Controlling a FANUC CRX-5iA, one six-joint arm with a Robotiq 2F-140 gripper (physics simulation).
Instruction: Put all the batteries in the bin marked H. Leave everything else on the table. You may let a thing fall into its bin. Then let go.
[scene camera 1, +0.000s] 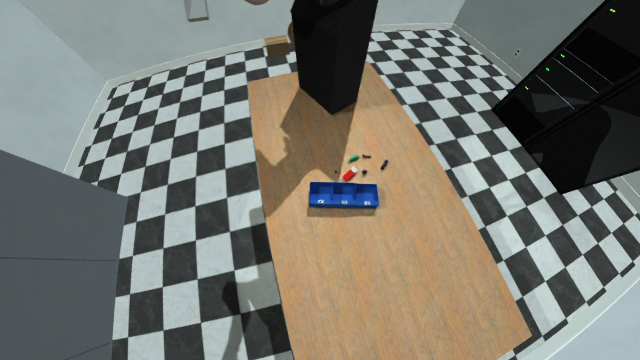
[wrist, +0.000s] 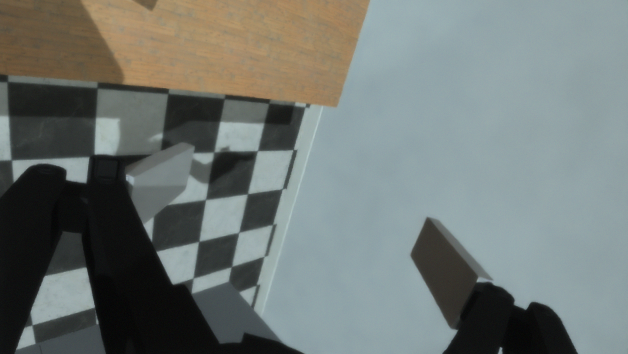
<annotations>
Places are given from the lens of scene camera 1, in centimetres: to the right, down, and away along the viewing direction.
blue three-part bin (scene camera 1: 321, 194): 1, 6, 66
</annotations>
